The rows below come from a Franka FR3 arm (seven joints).
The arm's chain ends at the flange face. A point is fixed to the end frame.
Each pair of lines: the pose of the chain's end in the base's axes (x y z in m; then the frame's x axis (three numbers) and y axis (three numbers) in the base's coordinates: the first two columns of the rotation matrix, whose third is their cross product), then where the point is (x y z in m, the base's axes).
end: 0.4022 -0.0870 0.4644 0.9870 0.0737 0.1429 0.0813 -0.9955 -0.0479
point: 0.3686 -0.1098 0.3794
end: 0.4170 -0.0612 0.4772 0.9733 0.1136 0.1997 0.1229 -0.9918 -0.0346
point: 0.3893 -0.0858 0.3906
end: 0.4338 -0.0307 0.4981 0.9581 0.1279 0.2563 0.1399 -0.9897 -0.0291
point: 0.4116 -0.0555 0.4100
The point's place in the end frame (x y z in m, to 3 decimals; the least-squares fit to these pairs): -0.047 0.024 0.078
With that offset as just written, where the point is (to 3 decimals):
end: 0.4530 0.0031 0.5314 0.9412 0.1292 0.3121 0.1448 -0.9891 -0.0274
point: 0.436 -0.021 0.442
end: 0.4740 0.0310 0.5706 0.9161 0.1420 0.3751 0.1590 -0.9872 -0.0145
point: 0.463 0.006 0.480
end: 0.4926 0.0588 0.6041 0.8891 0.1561 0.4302 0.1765 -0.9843 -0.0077
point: 0.488 0.034 0.513
